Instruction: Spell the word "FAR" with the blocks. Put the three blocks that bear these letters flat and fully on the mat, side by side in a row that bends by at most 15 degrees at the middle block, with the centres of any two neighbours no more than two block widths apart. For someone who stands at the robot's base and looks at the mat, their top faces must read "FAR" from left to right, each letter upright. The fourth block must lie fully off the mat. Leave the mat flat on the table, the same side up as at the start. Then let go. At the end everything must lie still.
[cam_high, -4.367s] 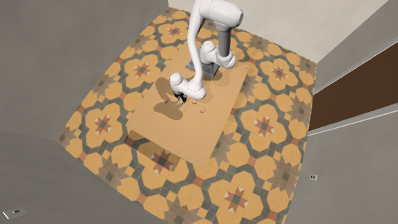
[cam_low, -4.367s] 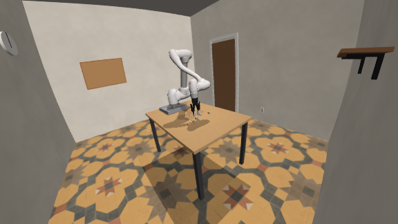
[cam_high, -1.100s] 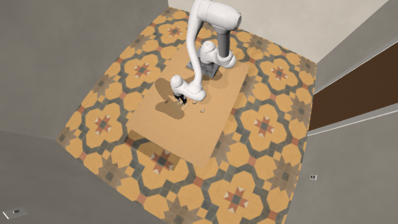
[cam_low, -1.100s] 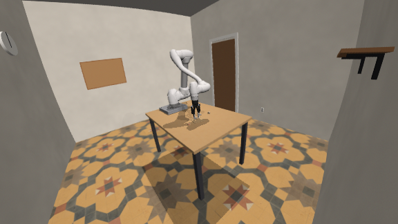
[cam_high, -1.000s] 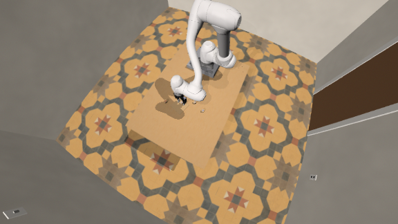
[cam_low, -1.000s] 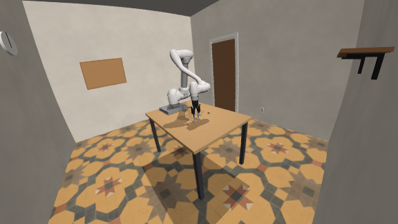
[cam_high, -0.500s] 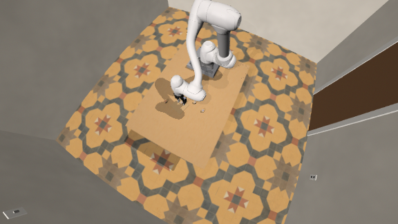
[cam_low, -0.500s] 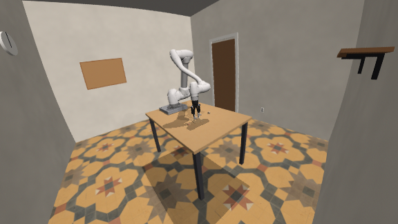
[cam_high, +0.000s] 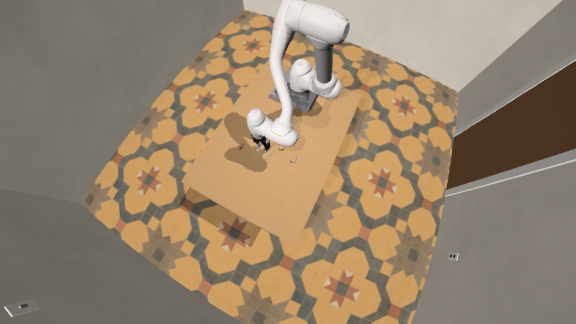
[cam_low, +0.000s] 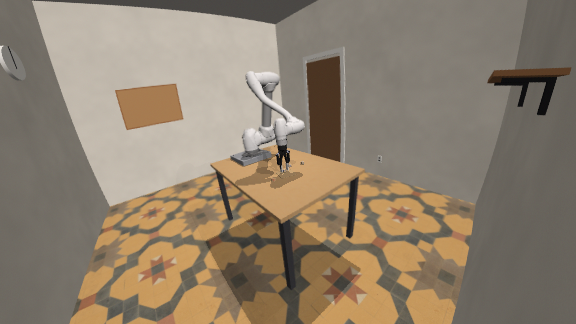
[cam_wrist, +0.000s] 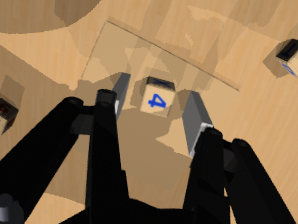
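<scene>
Right now the tan mat is 40 mm below my hand, 30 mm ahead of it and 10 mm to the right of it. From my hand the other things lie so: R block: 170 mm to the right, 30 mm below, 30 mm ahead.
</scene>
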